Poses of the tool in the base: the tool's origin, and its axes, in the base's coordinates. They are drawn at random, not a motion.
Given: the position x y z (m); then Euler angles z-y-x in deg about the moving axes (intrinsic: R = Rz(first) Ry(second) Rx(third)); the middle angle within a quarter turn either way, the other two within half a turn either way.
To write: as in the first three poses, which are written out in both.
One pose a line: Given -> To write
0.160 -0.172 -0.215 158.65 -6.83 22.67 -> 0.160 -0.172 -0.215 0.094 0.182 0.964 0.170
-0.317 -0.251 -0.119 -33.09 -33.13 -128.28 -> -0.317 -0.251 -0.119 -0.862 0.126 -0.365 0.328
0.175 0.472 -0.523 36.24 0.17 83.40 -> 0.175 0.472 -0.523 0.632 0.208 0.231 0.710
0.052 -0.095 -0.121 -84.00 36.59 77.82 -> 0.052 -0.095 -0.121 0.607 -0.218 -0.641 0.417
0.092 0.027 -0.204 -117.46 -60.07 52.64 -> 0.092 0.027 -0.204 -0.184 -0.561 -0.548 0.592
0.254 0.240 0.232 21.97 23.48 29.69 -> 0.254 0.240 0.232 0.209 0.241 0.129 0.939
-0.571 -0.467 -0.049 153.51 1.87 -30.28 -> -0.571 -0.467 -0.049 -0.075 -0.251 0.940 0.217
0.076 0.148 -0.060 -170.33 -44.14 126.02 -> 0.076 0.148 -0.060 -0.100 -0.837 -0.391 0.369
